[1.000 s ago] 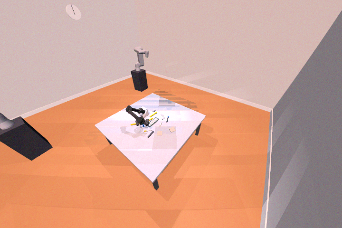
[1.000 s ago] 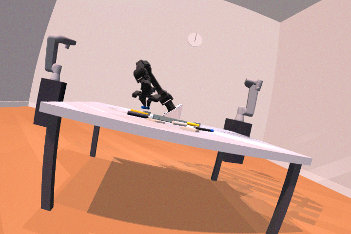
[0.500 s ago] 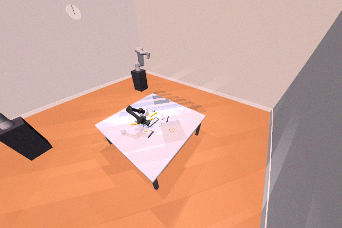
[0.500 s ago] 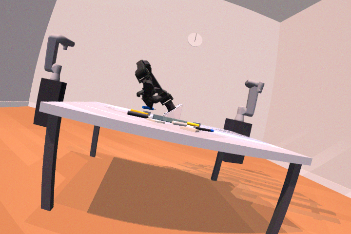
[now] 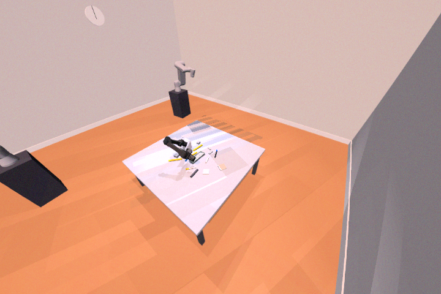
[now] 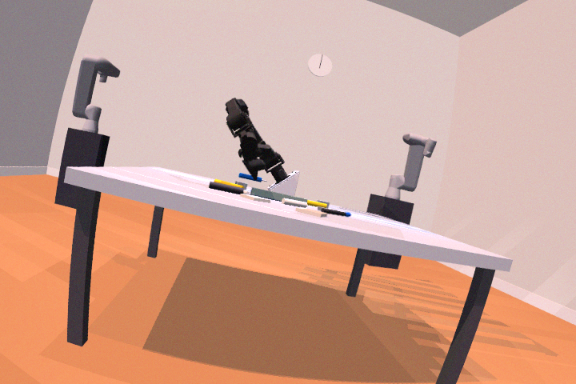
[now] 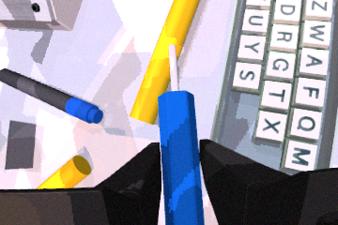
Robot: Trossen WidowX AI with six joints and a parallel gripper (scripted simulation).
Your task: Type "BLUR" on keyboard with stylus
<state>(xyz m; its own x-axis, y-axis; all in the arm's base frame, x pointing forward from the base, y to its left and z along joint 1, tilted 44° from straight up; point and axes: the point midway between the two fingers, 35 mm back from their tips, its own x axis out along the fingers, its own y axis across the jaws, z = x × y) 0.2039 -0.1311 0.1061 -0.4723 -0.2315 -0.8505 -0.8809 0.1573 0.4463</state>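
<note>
My gripper tip is 1 cm to the right of the blue stylus.
</note>
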